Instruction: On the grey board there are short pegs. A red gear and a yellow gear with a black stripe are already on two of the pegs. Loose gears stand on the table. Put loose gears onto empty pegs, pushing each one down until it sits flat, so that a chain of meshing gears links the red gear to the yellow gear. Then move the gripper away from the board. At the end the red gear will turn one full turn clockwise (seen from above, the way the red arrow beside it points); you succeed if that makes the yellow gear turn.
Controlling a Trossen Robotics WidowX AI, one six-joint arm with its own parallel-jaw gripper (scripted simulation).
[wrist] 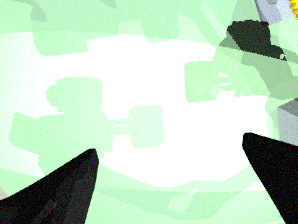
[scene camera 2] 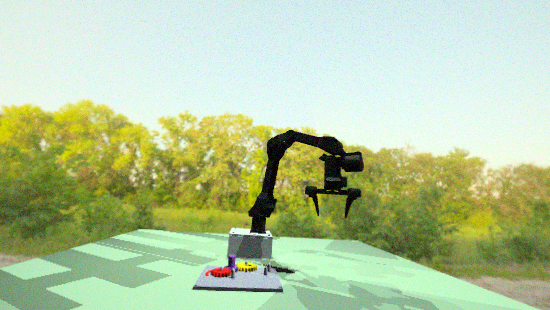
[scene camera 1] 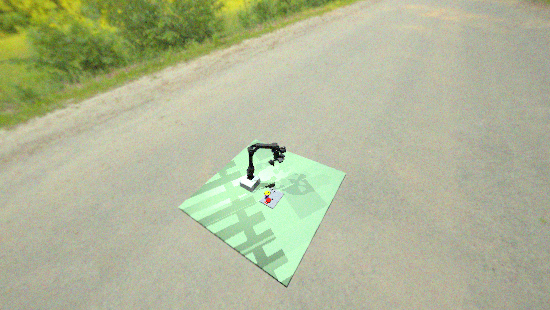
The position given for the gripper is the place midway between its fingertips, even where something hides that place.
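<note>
Gripper (scene camera 2: 331, 217) open, holding nothing; the wrist view also shows the gripper (wrist: 171, 148). A grey board (scene camera 2: 256, 278) is visible too.
</note>
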